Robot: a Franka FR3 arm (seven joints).
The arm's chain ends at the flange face. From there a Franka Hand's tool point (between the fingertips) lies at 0.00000 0.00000 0.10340 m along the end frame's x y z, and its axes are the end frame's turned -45 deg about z.
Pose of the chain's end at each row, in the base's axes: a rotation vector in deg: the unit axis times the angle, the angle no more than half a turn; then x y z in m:
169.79 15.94 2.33 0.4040 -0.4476 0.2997
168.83 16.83 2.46 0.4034 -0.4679 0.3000
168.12 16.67 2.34 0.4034 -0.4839 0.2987
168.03 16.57 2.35 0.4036 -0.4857 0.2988
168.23 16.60 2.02 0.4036 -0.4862 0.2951
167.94 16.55 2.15 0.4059 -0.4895 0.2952
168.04 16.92 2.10 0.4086 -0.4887 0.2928
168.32 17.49 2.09 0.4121 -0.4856 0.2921
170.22 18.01 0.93 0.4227 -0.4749 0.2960
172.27 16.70 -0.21 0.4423 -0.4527 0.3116
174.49 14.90 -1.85 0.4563 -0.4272 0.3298
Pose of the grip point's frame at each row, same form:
150.86 79.75 -3.24 0.4084 -0.4642 0.1977
149.65 80.22 -3.59 0.4082 -0.4860 0.1983
149.12 79.83 -4.09 0.4082 -0.5033 0.1973
149.08 79.71 -4.14 0.4084 -0.5053 0.1974
149.31 79.84 -4.34 0.4080 -0.5055 0.1936
149.05 79.68 -4.37 0.4105 -0.5093 0.1938
149.00 80.06 -4.35 0.4131 -0.5082 0.1914
149.03 80.69 -4.17 0.4166 -0.5045 0.1905
150.71 81.96 -4.21 0.4255 -0.4906 0.1938
153.23 81.60 -4.21 0.4433 -0.4651 0.2090
156.20 80.90 -4.58 0.4549 -0.4361 0.2268

